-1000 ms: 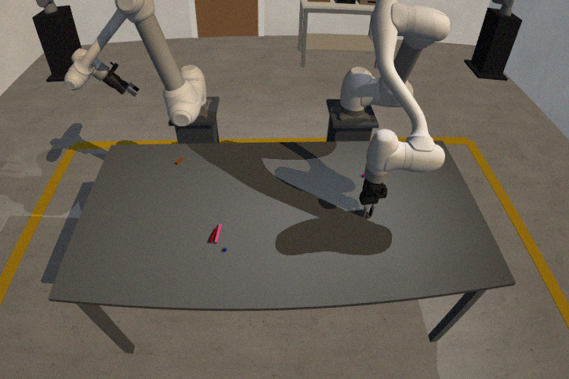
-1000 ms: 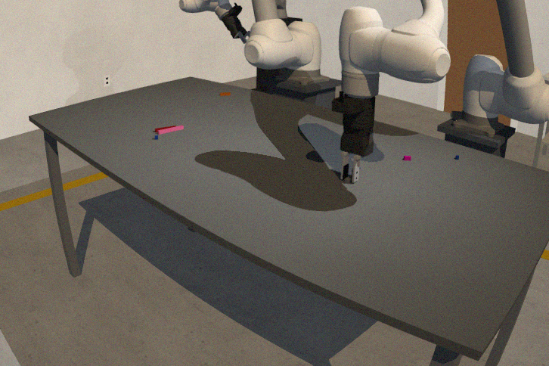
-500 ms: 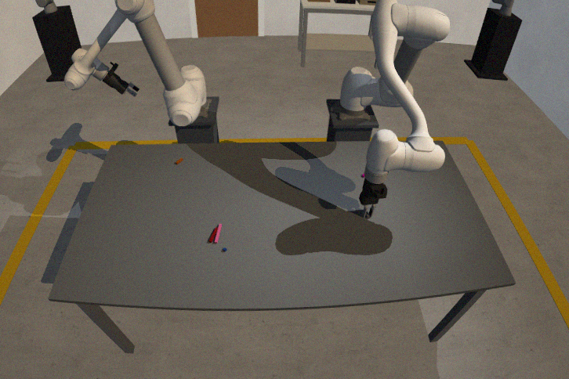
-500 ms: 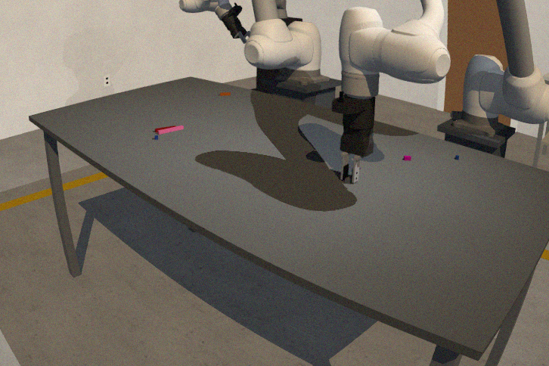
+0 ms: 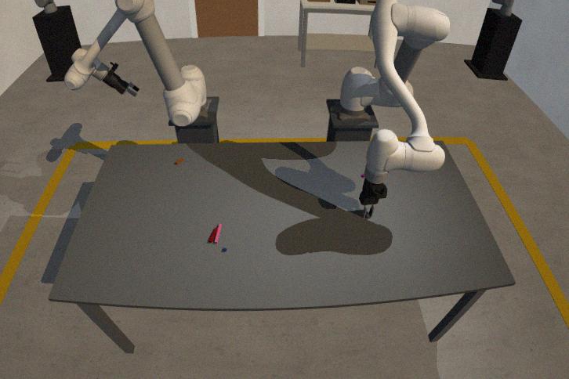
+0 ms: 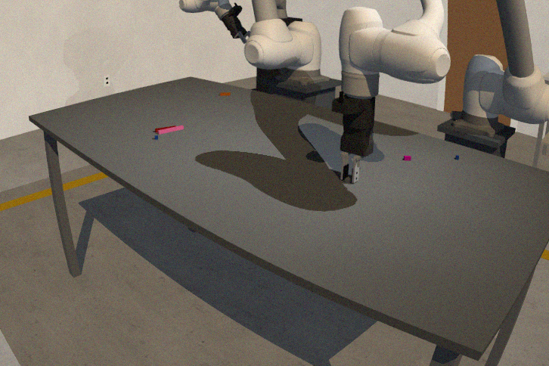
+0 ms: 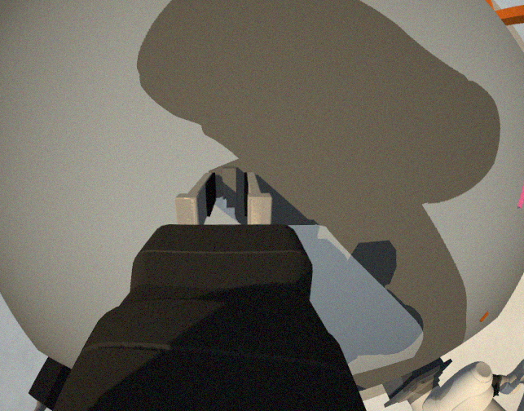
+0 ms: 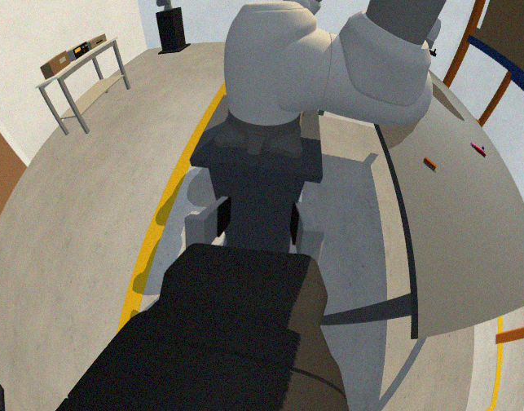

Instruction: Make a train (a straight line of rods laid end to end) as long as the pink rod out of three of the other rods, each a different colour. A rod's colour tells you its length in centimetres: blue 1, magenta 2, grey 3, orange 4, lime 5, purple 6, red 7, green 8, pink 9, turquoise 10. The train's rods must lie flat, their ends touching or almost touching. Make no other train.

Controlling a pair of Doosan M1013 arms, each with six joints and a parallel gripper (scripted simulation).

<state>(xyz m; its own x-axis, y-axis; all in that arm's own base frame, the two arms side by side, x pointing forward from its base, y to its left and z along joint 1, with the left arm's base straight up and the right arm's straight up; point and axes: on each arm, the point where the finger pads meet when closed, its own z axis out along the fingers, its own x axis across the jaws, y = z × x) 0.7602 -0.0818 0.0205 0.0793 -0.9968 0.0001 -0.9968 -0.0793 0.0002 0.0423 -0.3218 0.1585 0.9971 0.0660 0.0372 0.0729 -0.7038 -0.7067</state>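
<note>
The grey rod is 2 cm below my left hand. From my left hand the other things lie so: magenta rod 24 cm behind, 2 cm to the left, 2 cm below; red rod 63 cm to the right, 11 cm ahead, 2 cm below; pink rod 61 cm to the right, 10 cm ahead, 2 cm below.
</note>
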